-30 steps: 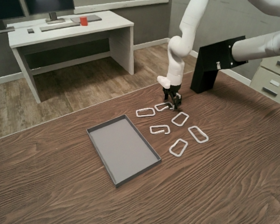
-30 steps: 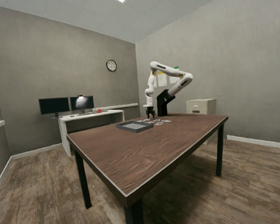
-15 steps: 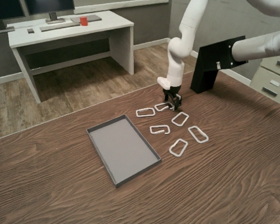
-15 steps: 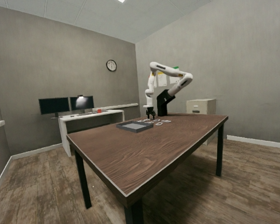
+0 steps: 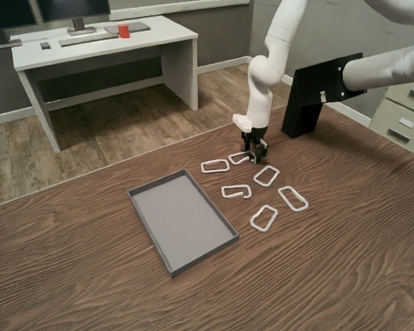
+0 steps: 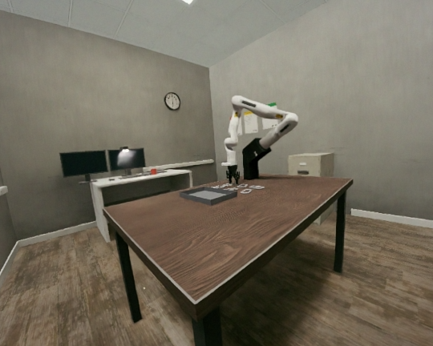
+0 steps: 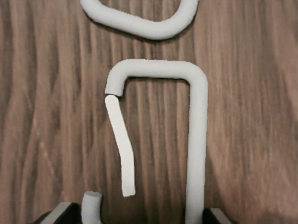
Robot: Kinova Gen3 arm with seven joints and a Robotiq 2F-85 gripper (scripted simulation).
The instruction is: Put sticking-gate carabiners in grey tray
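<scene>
Right now my hand is 36 cm short of the grey tray and 10 cm to the right of it.
</scene>
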